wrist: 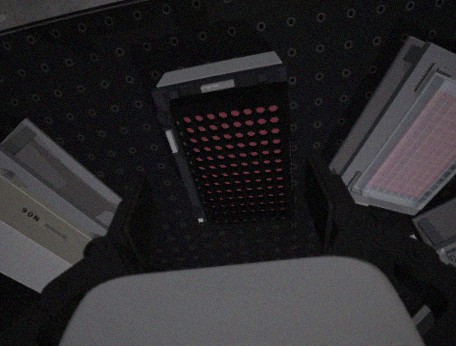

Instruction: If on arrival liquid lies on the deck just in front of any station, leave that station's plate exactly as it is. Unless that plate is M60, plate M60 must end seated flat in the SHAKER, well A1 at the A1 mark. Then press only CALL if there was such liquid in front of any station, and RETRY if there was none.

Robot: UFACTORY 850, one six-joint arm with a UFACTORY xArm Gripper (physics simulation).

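Note:
A black plate with rows of red wells (240, 135) stands in the middle of the wrist view, with a pale grey block (220, 69) along its far end. White tags are on its far and left sides; no plate name is readable there. A plate with a tan side (50, 227) sits in a grey station (75, 172) at the left; its upside-down lettering seems to read N06. A clear-rimmed pink plate (425, 145) sits in a grey station (382, 107) at the right. My gripper (228, 185) is open and empty, its fingers either side of the black plate's near part in the view. No liquid can be made out.
Part of another grey station (440, 225) shows at the right edge. The dark perforated deck (320, 30) lies around the stations, with its edge and a grey surface (50, 12) beyond at the upper left. The pale gripper body hides the bottom middle. CALL and RETRY do not show.

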